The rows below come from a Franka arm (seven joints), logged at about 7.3 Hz.
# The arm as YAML. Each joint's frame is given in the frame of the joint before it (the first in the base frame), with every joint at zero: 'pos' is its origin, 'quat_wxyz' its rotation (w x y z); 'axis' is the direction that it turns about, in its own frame. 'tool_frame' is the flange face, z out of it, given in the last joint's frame.
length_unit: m
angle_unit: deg
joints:
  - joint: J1
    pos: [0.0, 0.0, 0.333]
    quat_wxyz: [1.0, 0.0, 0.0, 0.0]
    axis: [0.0, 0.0, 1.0]
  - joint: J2
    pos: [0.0, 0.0, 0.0]
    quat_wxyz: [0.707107, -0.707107, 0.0, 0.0]
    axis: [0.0, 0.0, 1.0]
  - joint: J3
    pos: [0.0, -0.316, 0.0]
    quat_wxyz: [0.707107, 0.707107, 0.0, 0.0]
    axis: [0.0, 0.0, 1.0]
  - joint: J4
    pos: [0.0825, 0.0, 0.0]
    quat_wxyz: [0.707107, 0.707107, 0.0, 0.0]
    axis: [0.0, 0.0, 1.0]
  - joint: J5
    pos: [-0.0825, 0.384, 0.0]
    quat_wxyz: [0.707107, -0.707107, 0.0, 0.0]
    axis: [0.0, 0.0, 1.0]
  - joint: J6
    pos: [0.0, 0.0, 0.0]
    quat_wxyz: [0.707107, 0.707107, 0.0, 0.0]
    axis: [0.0, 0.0, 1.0]
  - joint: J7
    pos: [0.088, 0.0, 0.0]
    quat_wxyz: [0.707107, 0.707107, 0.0, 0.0]
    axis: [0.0, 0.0, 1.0]
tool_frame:
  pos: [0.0, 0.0, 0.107]
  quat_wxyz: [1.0, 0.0, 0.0, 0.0]
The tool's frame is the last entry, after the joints.
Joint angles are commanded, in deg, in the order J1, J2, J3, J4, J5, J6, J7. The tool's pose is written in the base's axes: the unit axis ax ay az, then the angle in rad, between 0 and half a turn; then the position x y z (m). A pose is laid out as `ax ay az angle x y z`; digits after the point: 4 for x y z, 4 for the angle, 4 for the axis.
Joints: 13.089 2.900 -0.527 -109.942 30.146 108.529 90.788
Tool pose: -0.6960 0.6852 0.2148 2.8965 0.5462 0.1596 0.4672
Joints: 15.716 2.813 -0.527 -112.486 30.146 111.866 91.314
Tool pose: -0.7008 0.6819 0.2096 2.9024 0.5371 0.1805 0.4511
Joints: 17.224 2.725 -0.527 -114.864 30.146 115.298 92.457
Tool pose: -0.6959 0.6891 0.2022 2.9028 0.5310 0.1903 0.4366
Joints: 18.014 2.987 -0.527 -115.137 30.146 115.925 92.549
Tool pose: -0.6985 0.6866 0.2016 2.9060 0.5291 0.1972 0.4326
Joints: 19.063 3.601 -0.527 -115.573 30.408 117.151 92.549
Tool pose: -0.7008 0.6843 0.2014 2.9078 0.5273 0.2063 0.4246
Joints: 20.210 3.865 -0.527 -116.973 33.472 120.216 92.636
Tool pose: -0.6893 0.6932 0.2105 2.8734 0.5245 0.2159 0.4156
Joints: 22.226 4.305 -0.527 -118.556 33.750 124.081 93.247
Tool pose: -0.6895 0.6960 0.2003 2.8634 0.5189 0.2300 0.4033
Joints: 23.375 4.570 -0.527 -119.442 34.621 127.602 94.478
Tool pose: -0.6798 0.7077 0.1924 2.8386 0.5179 0.2375 0.3983
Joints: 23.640 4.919 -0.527 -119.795 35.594 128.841 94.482
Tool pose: -0.6745 0.7124 0.1937 2.8283 0.5181 0.2390 0.3938
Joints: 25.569 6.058 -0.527 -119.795 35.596 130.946 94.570
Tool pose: -0.6817 0.7071 0.1877 2.8265 0.5149 0.2555 0.3852
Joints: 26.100 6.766 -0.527 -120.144 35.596 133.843 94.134
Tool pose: -0.6835 0.7088 0.1744 2.8069 0.5171 0.2580 0.3793
